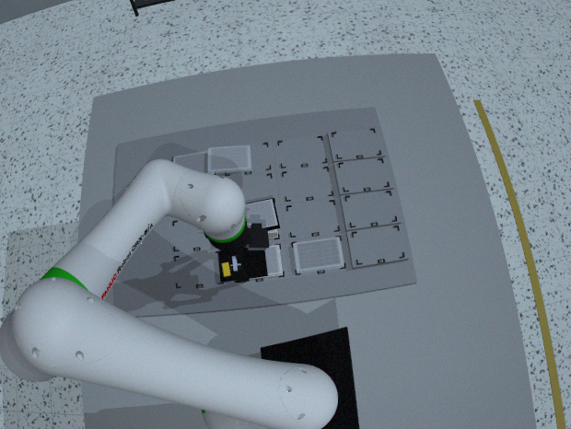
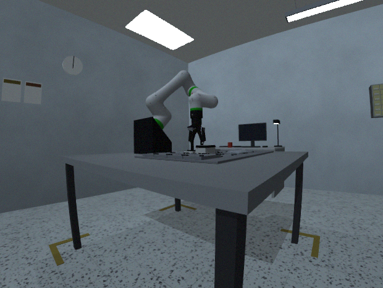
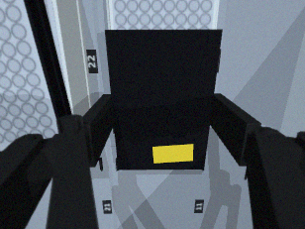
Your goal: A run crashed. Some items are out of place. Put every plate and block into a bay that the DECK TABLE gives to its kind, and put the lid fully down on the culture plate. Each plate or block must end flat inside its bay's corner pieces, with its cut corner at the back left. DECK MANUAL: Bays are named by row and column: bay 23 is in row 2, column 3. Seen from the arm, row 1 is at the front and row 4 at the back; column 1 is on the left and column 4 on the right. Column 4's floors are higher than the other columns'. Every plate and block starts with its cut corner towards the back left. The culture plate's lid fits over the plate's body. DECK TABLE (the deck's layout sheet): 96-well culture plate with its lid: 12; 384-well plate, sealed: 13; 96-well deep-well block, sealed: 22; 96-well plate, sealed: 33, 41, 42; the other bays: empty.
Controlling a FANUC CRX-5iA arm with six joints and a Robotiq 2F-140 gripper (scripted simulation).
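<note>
My gripper is now 2 cm above the black lid. From my hand the other things lie so: culture plate (4 cm to the right, 3 cm below); then deep-well block (11 cm ahead, 3 cm to the right, 2 cm below); then dark-sided plate (12 cm ahead, 3 cm to the right, 1 cm above).
</note>
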